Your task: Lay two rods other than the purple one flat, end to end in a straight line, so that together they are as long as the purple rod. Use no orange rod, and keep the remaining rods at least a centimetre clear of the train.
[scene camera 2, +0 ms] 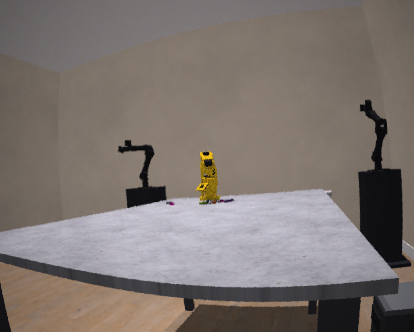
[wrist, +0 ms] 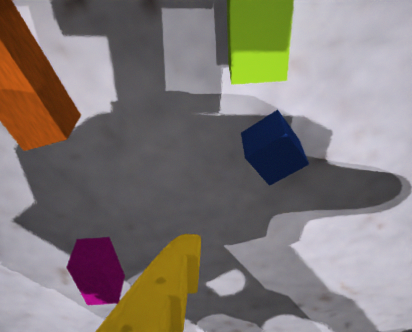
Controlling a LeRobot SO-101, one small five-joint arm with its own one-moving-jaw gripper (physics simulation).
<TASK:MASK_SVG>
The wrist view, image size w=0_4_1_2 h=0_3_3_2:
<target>dark blue rod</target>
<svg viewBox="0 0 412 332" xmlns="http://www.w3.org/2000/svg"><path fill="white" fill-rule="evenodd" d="M278 110L241 132L245 159L269 186L309 165L299 138Z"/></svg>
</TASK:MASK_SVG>
